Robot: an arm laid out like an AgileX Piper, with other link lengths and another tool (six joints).
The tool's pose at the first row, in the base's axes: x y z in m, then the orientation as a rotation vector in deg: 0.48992 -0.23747 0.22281 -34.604 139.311 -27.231
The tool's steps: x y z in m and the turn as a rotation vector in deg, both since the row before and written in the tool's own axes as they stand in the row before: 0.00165 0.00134 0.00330 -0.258 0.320 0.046; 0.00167 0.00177 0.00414 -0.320 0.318 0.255; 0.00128 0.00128 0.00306 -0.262 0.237 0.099; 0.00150 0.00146 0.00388 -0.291 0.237 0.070; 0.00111 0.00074 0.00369 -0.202 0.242 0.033; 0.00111 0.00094 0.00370 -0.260 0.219 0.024; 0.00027 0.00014 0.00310 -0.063 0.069 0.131; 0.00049 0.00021 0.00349 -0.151 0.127 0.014; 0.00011 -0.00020 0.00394 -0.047 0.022 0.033; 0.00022 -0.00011 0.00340 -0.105 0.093 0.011; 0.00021 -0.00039 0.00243 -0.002 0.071 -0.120
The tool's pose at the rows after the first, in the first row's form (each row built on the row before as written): 0.49033 -0.23784 0.21892 -34.624 139.719 -27.036; 0.49107 -0.23802 0.21418 -34.409 140.188 -26.681; 0.49157 -0.23818 0.21066 -34.372 140.528 -26.424; 0.49232 -0.23845 0.20632 -34.383 140.873 -26.143; 0.49345 -0.23908 0.20261 -34.403 141.183 -25.985; 0.49450 -0.23954 0.19880 -34.460 141.490 -25.750; 0.49606 -0.24013 0.19617 -34.315 141.604 -25.651; 0.49766 -0.24084 0.19310 -34.348 141.782 -25.514; 0.49993 -0.24178 0.19001 -34.323 141.826 -25.453; 0.50177 -0.24260 0.18726 -34.344 141.954 -25.359; 0.50314 -0.24348 0.18540 -34.491 141.998 -25.432
